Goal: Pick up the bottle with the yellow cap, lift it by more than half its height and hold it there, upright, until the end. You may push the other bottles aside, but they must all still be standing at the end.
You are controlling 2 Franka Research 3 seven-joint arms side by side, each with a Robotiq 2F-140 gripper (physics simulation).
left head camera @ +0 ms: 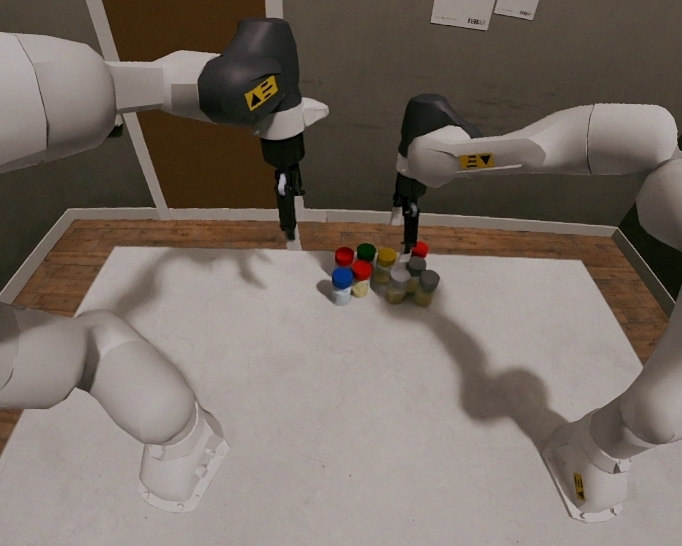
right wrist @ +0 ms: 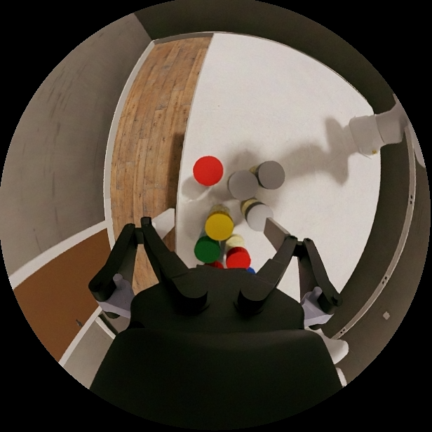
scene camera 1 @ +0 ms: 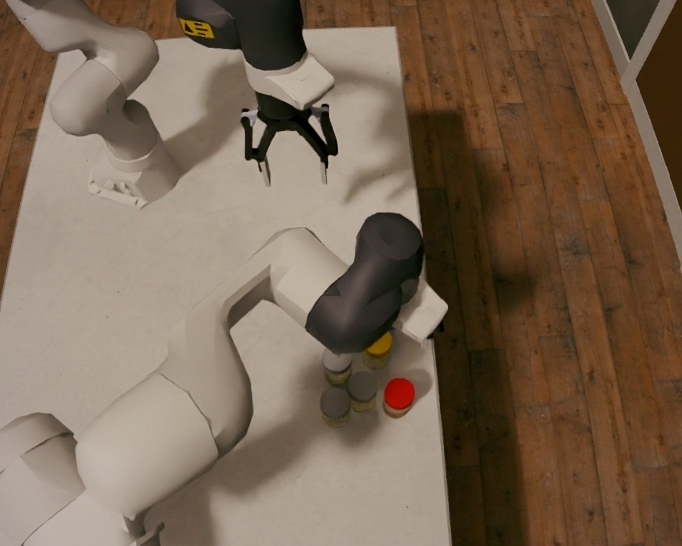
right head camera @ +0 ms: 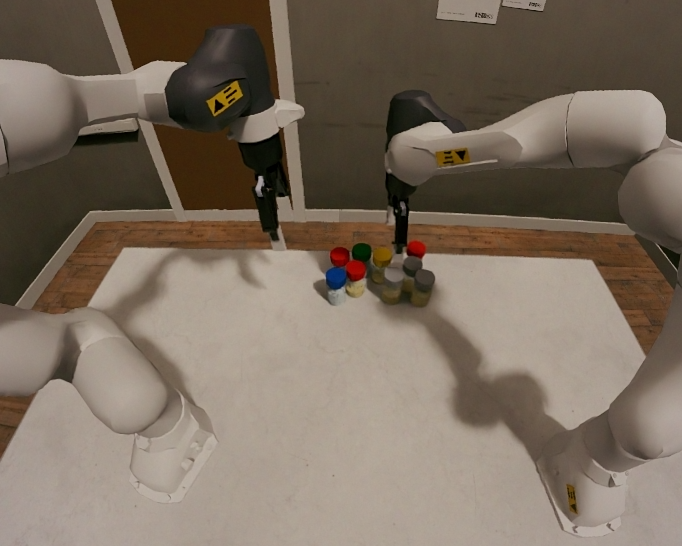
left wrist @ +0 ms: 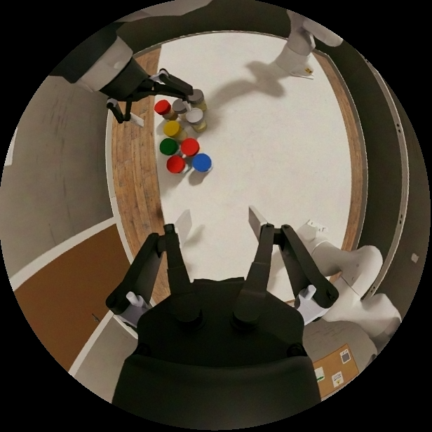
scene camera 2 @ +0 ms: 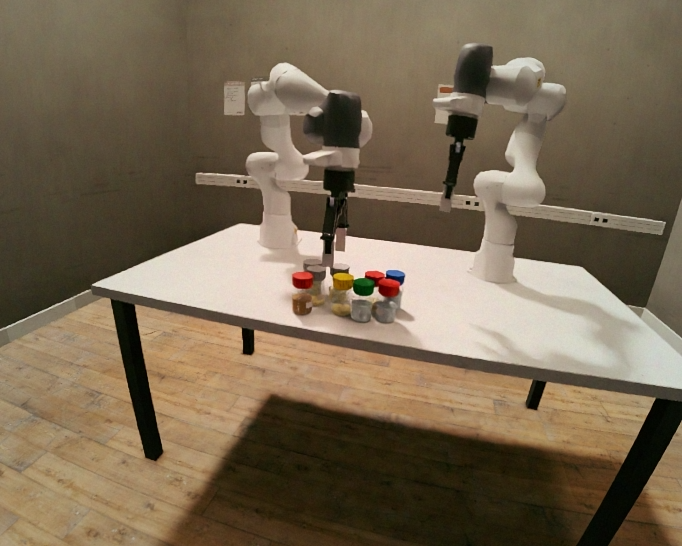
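The bottle with the yellow cap (left head camera: 386,257) (right head camera: 382,256) (scene camera 1: 379,344) (scene camera 2: 342,280) (left wrist: 173,129) (right wrist: 219,226) stands upright on the table among the other bottles. My right gripper (scene camera 2: 334,248) (right wrist: 219,221) is open and empty, pointing down. In the right wrist view the yellow cap lies between its widely spread fingertips, and in scene camera 2 the fingertips are above cap height. The arm hides this gripper in scene camera 1. My left gripper (scene camera 1: 295,177) (left wrist: 219,215) is open and empty, high above the table at the left of both head views.
Green (left head camera: 365,251), blue (left head camera: 341,277) and red-capped bottles (left head camera: 344,255) (left head camera: 361,270) stand left of the yellow one in the left head view. Grey-capped bottles (left head camera: 399,276) (left head camera: 416,265) (left head camera: 428,278) and another red-capped bottle (scene camera 1: 399,393) stand on its other side. The table's (scene camera 2: 568,318) edge is close.
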